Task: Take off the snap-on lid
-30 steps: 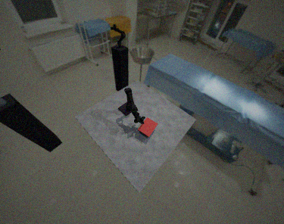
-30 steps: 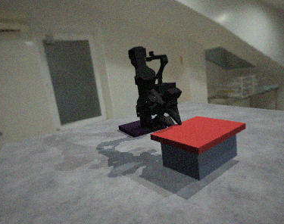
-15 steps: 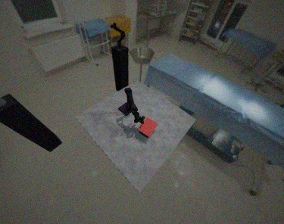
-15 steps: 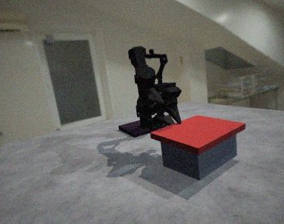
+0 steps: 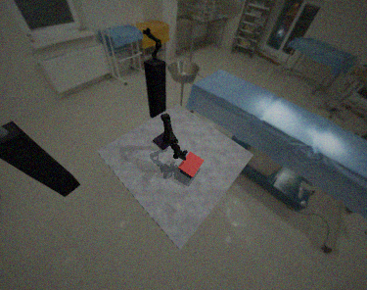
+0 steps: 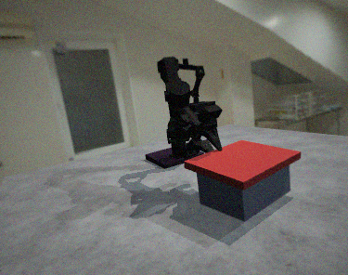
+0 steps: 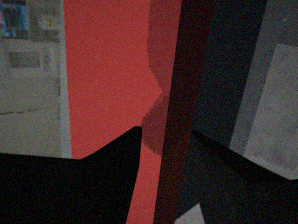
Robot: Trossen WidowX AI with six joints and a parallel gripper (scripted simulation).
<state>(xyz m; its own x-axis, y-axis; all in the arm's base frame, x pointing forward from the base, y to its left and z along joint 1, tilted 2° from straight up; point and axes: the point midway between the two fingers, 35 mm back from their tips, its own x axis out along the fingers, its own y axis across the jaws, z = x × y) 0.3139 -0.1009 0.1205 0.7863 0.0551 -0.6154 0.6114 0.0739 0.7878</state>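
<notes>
Right now my gripper tip is 80 mm short of the red lid and 10 mm to the right of it. Round my gripper tip: storage box (80 mm ahead, 60 mm below, 10 mm to the left).
</notes>
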